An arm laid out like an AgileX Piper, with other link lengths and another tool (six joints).
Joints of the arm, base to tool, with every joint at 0 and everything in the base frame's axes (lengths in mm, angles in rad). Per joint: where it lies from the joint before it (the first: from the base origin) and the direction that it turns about. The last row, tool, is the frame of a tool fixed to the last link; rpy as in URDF.
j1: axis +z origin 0 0 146.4
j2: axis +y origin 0 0 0
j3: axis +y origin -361.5 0 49.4
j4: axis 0.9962 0 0.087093 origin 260.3 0 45.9
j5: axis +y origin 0 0 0
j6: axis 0.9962 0 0.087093 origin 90.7 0 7.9
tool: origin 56.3 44 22 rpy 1.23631 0.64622 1.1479
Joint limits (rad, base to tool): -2.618..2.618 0..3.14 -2.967..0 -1.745..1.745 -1.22..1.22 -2.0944..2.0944
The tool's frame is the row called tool.
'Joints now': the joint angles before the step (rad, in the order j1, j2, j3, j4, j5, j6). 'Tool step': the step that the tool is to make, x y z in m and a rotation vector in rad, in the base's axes. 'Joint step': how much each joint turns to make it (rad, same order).
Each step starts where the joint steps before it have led.
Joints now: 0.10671 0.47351 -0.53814 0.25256 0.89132 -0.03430
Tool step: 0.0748 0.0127 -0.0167 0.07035 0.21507 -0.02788
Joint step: 0.00083 0.33214 -0.00209 0.10325 -0.12598 -0.01464
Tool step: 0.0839 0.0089 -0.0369 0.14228 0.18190 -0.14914
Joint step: -0.00080 0.34458 -0.00091 0.20626 -0.19533 -0.00450
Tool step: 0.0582 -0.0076 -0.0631 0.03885 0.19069 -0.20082
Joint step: -0.00219 0.28987 -0.00008 0.09688 -0.15312 0.08186
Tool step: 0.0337 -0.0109 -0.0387 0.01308 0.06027 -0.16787
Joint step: -0.00274 0.16479 -0.00685 0.13951 -0.13295 0.00128
